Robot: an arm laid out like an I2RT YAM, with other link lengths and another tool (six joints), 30 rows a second.
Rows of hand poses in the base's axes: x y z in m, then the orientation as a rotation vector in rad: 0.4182 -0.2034 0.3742 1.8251 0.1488 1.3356; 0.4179 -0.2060 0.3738 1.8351 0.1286 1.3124; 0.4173 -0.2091 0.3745 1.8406 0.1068 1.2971; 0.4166 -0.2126 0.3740 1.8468 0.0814 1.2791; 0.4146 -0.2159 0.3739 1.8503 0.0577 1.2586; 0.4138 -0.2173 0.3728 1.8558 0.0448 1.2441; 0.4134 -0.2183 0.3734 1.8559 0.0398 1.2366; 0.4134 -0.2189 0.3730 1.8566 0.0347 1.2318; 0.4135 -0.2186 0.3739 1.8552 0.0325 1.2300; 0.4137 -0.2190 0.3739 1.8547 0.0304 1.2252; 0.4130 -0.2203 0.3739 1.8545 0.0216 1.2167; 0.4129 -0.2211 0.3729 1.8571 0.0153 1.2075; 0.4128 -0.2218 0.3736 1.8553 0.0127 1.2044; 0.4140 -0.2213 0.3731 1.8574 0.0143 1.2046; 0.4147 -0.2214 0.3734 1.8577 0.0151 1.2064; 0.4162 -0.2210 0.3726 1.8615 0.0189 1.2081; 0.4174 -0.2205 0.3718 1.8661 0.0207 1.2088; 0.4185 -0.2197 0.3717 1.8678 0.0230 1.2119
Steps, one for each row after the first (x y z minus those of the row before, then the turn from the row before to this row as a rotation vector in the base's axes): -0.0003 -0.0026 -0.0004 0.0073 0.0107 -0.0228; -0.0006 -0.0031 0.0007 0.0075 0.0037 -0.0204; -0.0007 -0.0035 -0.0005 0.0087 0.0043 -0.0238; -0.0020 -0.0033 -0.0001 0.0054 0.0052 -0.0248; -0.0008 -0.0014 -0.0011 0.0048 0.0063 -0.0143; -0.0004 -0.0010 0.0006 -0.0003 0.0027 -0.0072; 0.0000 -0.0006 -0.0004 0.0011 0.0013 -0.0056; 0.0001 0.0003 0.0009 -0.0008 -0.0003 -0.0027; 0.0002 -0.0004 0.0000 -0.0010 0.0019 -0.0041; -0.0007 -0.0013 0.0000 0.0007 0.0019 -0.0101; -0.0001 -0.0008 -0.0010 0.0018 0.0043 -0.0082; -0.0001 -0.0007 0.0007 -0.0014 0.0002 -0.0038; 0.0012 0.0005 -0.0005 0.0011 0.0013 0.0017; 0.0007 -0.0001 0.0003 0.0005 -0.0007 0.0016; 0.0015 0.0004 -0.0008 0.0021 0.0019 0.0043; 0.0012 0.0005 -0.0008 0.0032 0.0021 0.0028; 0.0011 0.0008 -0.0001 0.0014 -0.0004 0.0036
